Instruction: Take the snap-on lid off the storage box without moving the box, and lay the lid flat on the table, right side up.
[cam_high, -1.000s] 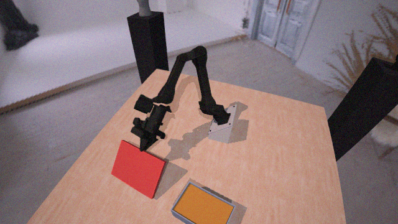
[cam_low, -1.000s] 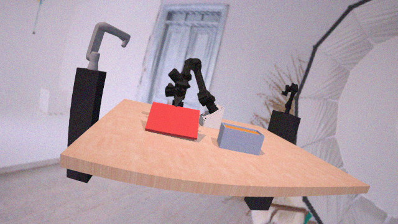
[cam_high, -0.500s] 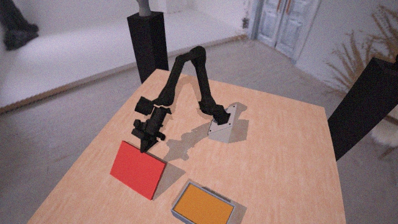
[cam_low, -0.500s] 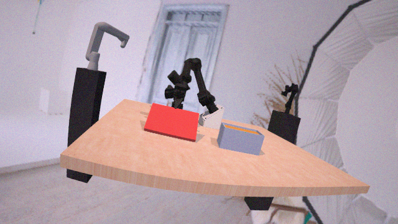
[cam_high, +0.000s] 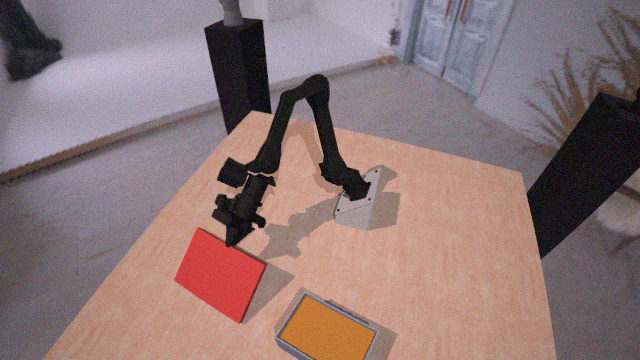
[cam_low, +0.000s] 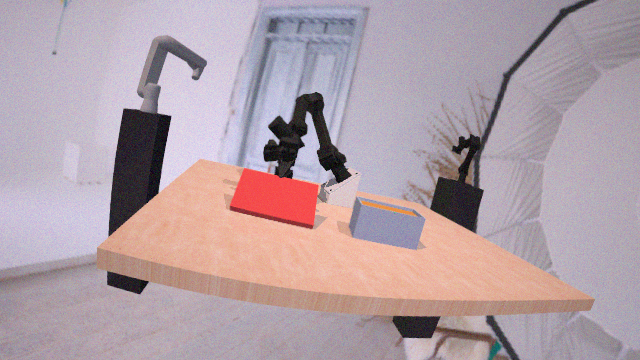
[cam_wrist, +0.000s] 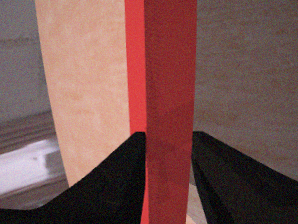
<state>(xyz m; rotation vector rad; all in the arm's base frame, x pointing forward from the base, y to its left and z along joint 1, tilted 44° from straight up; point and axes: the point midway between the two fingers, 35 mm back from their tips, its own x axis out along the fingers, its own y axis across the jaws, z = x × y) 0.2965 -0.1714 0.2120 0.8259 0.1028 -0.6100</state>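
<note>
Now: the red lid 7 cm ahead of my gripper tip, 1 cm to the right of it and 4 cm below it. Also, from my gripper tip: grey-blue storage box (11 cm ahead, 33 cm to the left, 5 cm below).
</note>
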